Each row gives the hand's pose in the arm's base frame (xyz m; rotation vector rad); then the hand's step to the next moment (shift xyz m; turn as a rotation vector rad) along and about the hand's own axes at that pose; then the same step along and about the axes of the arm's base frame.
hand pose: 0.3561 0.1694 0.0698 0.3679 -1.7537 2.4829
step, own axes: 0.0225 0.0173 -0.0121 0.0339 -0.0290 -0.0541
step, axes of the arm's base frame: -0.0271 0.0038 -0.0143 -0.0350 0.0581 0.0177
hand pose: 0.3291 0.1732 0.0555 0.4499 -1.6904 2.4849
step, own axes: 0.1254 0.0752 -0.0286 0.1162 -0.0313 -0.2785
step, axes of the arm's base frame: -0.1432 -0.0121 -0.0393 -0.1541 0.2594 -0.0318
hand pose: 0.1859 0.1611 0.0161 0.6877 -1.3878 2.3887
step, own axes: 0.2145 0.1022 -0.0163 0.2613 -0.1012 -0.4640
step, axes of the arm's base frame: -0.2334 -0.0332 0.0340 -0.2906 0.4572 0.0193
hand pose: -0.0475 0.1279 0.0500 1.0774 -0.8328 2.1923
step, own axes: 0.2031 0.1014 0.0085 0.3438 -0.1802 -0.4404
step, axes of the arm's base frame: -0.1736 -0.0313 0.1432 -0.2671 0.5085 0.1214
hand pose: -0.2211 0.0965 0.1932 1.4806 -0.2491 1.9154
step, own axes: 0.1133 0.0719 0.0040 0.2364 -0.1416 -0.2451
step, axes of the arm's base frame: -0.0539 -0.0099 0.1226 -0.1279 0.3317 0.0980
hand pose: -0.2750 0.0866 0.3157 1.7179 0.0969 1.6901
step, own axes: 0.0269 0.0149 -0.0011 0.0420 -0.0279 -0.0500
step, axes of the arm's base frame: -0.0034 0.0033 0.0304 -0.0274 0.0637 0.0153
